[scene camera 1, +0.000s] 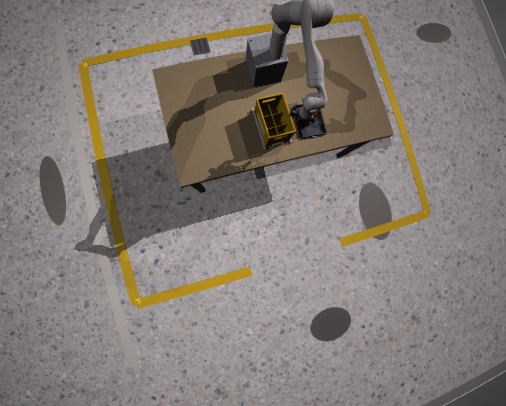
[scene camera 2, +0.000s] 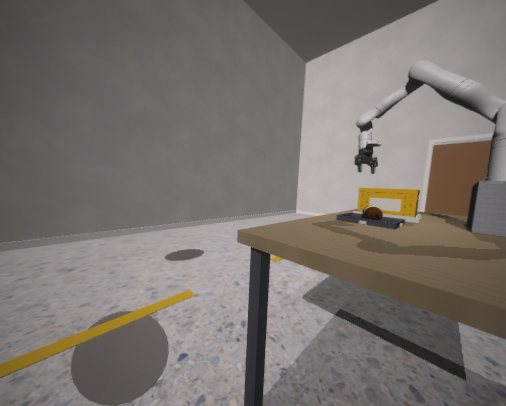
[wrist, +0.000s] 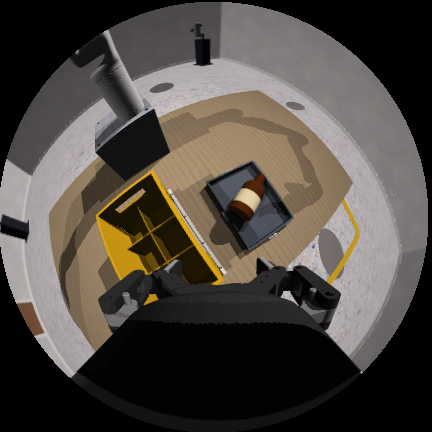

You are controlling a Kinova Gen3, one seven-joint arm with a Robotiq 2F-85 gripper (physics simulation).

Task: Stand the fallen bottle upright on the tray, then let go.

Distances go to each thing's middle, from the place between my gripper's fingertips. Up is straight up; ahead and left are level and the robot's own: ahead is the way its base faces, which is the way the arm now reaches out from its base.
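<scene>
My hand is 5 cm past the brown bottle (wrist: pixel 247 199) and 21 cm to the right of it, and it is also 22 cm higher than the bottle.
</scene>
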